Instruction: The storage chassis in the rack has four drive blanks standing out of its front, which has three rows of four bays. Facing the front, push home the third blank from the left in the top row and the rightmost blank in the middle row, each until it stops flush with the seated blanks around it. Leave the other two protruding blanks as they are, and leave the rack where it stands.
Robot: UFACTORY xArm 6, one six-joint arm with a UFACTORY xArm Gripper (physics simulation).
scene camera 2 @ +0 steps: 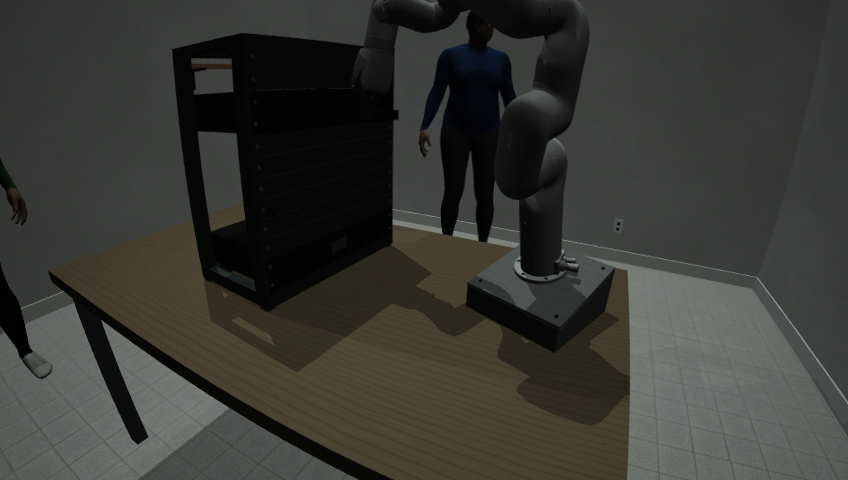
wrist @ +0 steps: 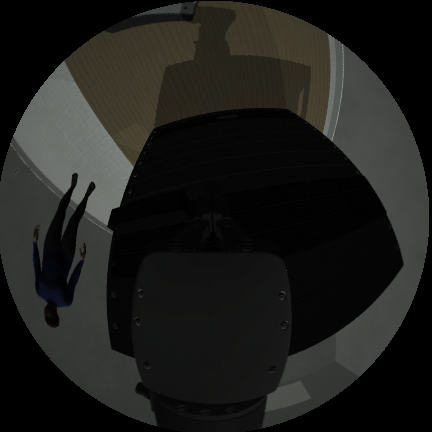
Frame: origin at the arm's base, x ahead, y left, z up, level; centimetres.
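Seen in the pictures: gripper, fingertip midpoint: (scene camera 2: 365,118) (wrist: 212,193); arm's base at its link origin: (scene camera 2: 540,268).
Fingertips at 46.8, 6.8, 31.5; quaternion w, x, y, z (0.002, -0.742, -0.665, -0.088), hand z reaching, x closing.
Pixels of each thing's top centre, then the offset from my fingertips to it, as dx, dy, dz. Level surfaces: height alone.
- black rack at its top centre: (wrist: 279,323) (scene camera 2: 294,46) +16.9, +8.5, +18.6
- blank at its top centre: (wrist: 161,239) (scene camera 2: 369,110) +5.5, -8.3, +1.7
- wooden table at its surface level: dz -41.1
The storage chassis (scene camera 2: 309,111) (wrist: 305,205) is a very dark band in the upper part of the black rack (scene camera 2: 252,178) (wrist: 250,142). One blank (scene camera 2: 395,114) (wrist: 150,210) stands out at the chassis's right end, facing the front; it is a dark block left of the fingers in the inverted wrist view. Its row is hard to tell. My gripper (scene camera 2: 367,111) (wrist: 212,193) is shut and empty, pointing at the chassis front just beside the inner end of that blank. Whether the tips touch the front is too dark to tell. Other bays and blanks are lost in shadow or behind the gripper.
The rack stands on the wooden table (scene camera 2: 368,380) (wrist: 125,65). The arm's base plate (scene camera 2: 511,309) is bolted down at the right of the table. A person in blue (scene camera 2: 476,89) (wrist: 52,285) stands behind the table, beyond the rack's right side.
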